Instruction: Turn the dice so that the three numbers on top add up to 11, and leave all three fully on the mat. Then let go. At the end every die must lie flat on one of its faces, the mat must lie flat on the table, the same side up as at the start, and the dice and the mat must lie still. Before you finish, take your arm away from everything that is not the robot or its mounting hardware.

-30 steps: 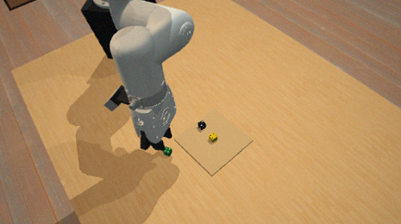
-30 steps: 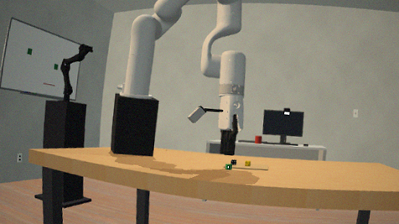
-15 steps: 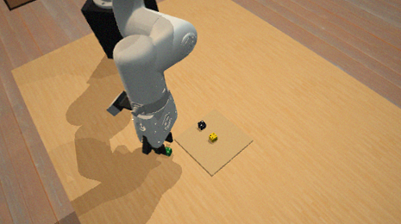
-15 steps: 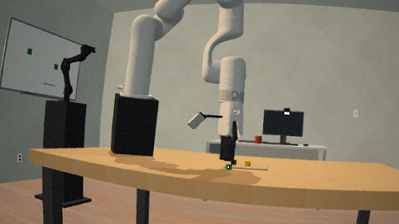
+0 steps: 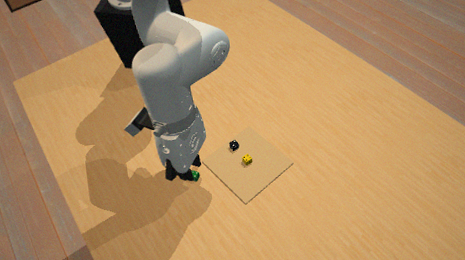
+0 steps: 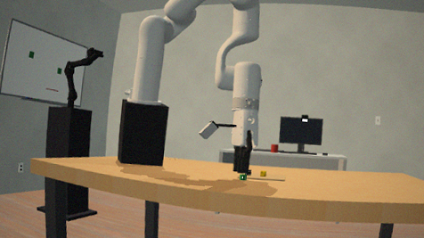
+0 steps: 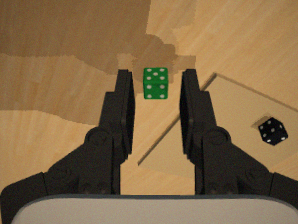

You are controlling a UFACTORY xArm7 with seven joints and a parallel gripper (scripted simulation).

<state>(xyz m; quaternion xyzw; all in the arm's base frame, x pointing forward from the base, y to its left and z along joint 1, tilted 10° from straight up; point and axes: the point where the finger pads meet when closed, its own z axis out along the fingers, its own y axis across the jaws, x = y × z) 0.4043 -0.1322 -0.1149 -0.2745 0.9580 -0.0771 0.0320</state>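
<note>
Right now my hand is 1 cm short of the green die and 3 cm above it. From my hand the other things lie so: black die 11 cm to the left, 3 cm below; yellow die 5 cm ahead, 11 cm to the left, 3 cm below; tan mat 5 cm ahead, 11 cm to the left, 4 cm below.
</note>
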